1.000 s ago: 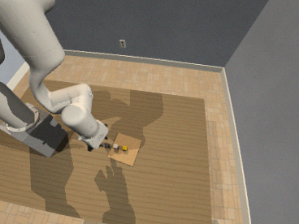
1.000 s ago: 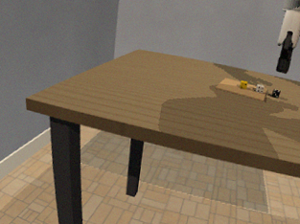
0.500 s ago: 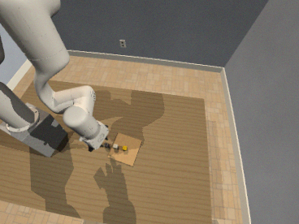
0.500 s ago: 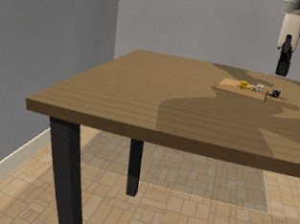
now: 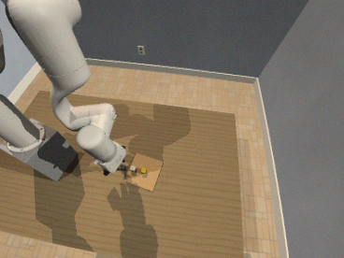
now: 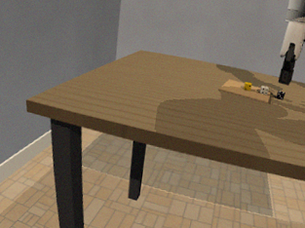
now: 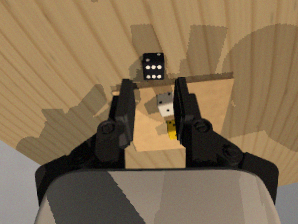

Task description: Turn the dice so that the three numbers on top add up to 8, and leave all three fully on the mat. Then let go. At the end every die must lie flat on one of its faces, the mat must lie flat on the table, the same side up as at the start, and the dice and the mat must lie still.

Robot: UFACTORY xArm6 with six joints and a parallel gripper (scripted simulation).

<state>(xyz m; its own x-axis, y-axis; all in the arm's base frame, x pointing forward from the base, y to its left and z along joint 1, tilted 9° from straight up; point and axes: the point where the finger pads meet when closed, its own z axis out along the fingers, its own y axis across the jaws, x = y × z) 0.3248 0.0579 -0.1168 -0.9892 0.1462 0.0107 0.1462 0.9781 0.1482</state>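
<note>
The black die lies 6 cm below my hand. Round my hand: tan mat (10 cm ahead, 1 cm to the left, 7 cm below); white die (5 cm ahead, 1 cm to the left, 6 cm below); yellow die (10 cm ahead, 1 cm to the left, 6 cm below).
</note>
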